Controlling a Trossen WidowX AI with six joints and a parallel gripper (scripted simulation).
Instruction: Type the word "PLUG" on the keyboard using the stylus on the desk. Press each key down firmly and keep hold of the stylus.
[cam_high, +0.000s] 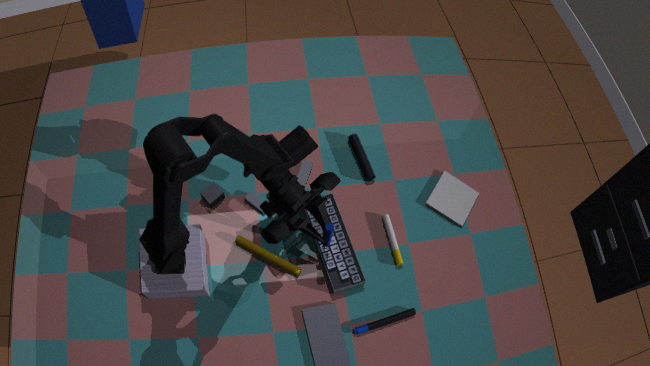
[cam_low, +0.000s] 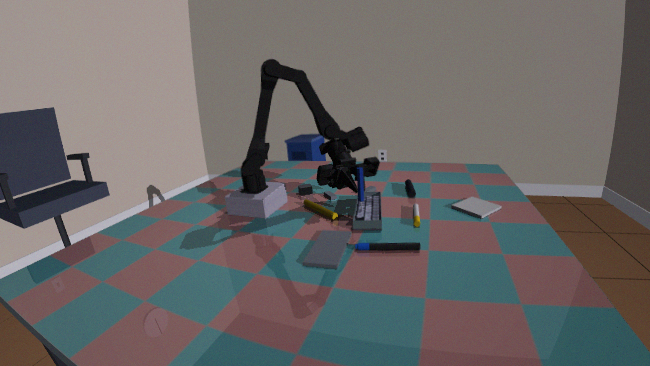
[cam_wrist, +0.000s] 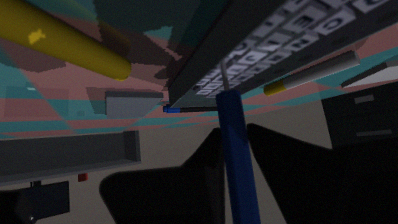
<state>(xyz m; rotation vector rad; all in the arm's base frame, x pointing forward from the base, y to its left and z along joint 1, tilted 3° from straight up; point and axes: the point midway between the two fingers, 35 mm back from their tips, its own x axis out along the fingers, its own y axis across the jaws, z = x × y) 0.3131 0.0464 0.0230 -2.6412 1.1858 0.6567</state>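
Now: the yellow-and-white pen 150 mm ahead of my gripper tip, 10 mm to the right of it and 60 mm below it. From my gripper tip the other things lie so: dark cylinder: 110 mm ahead, 220 mm to the left, 60 mm below; then yellow rod: 120 mm behind, 10 mm to the right, 60 mm below; then grey slab: 20 mm behind, 200 mm to the right, 60 mm below.
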